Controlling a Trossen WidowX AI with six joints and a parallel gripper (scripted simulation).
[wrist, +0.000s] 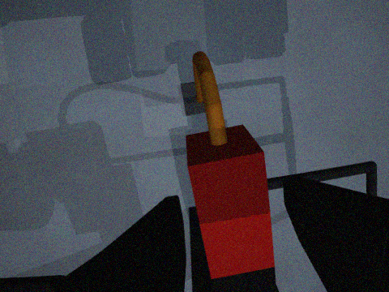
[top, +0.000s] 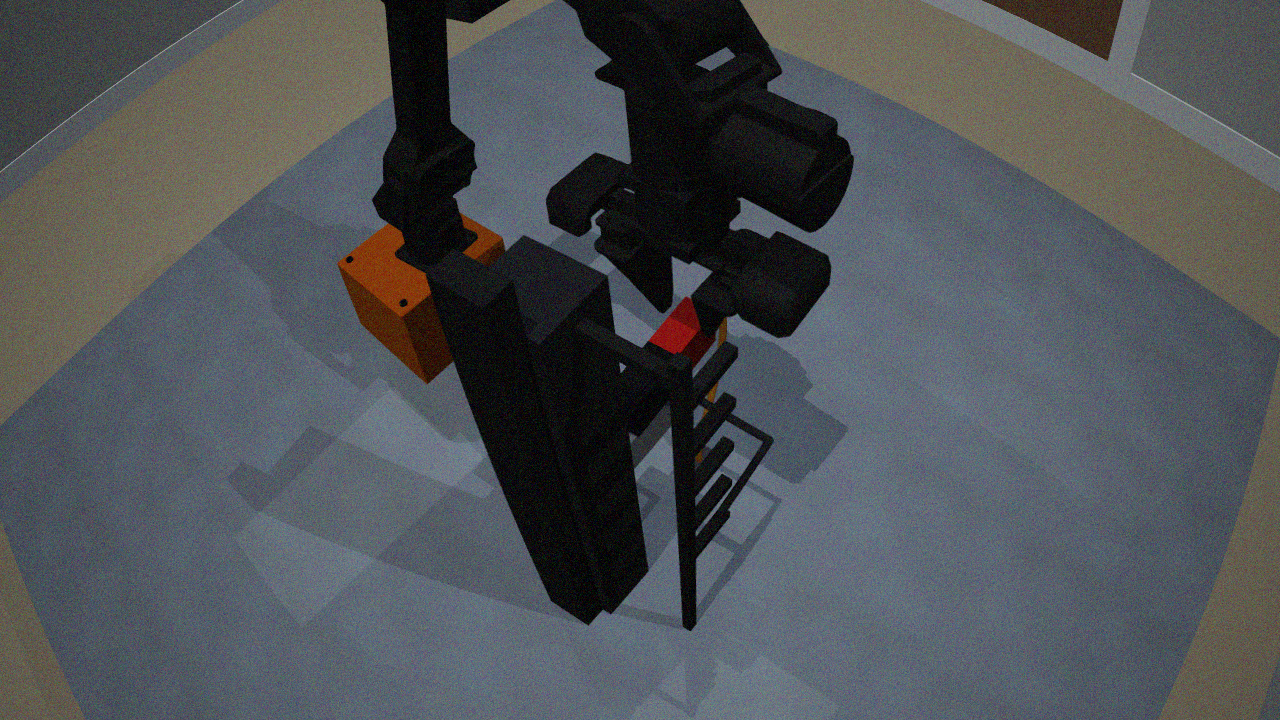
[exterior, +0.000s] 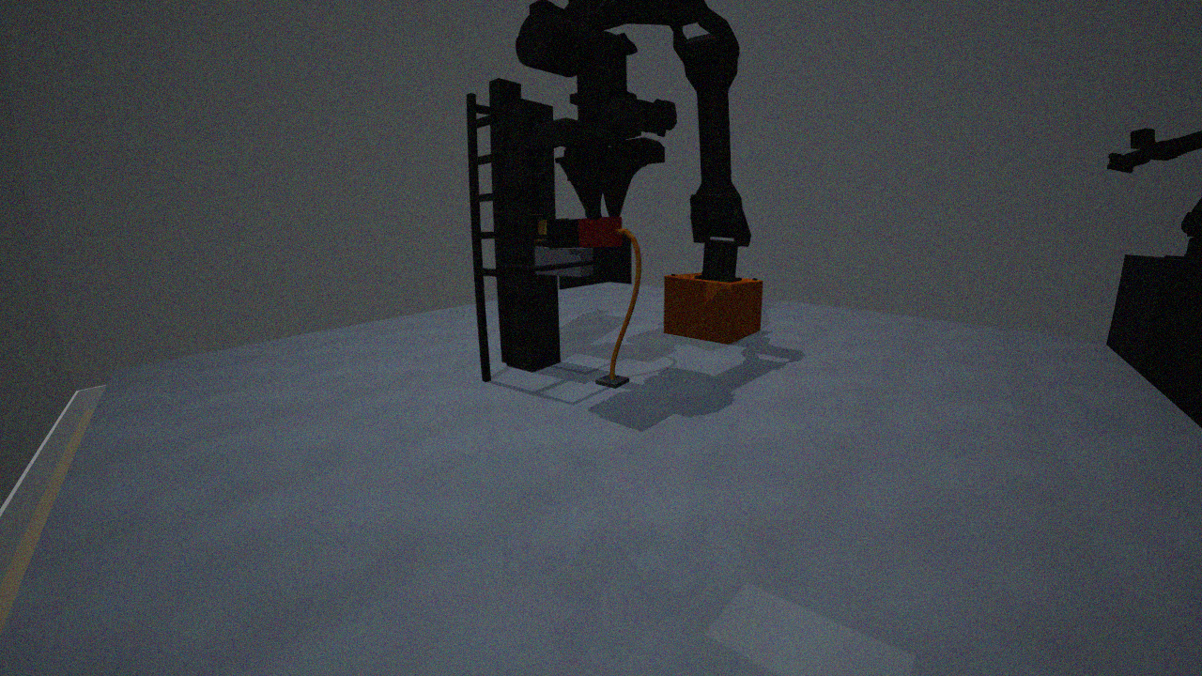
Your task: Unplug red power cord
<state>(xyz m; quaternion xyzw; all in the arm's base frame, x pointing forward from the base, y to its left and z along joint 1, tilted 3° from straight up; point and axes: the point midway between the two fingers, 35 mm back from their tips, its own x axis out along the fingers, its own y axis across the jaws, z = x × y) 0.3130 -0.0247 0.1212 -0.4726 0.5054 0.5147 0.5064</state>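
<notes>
My gripper tip is 30 mm to the left of the red plug and 10 mm above it. The rest, counted from my gripper tip: foot 200 mm below, 10 mm to the left; black tower 170 mm to the right.
</notes>
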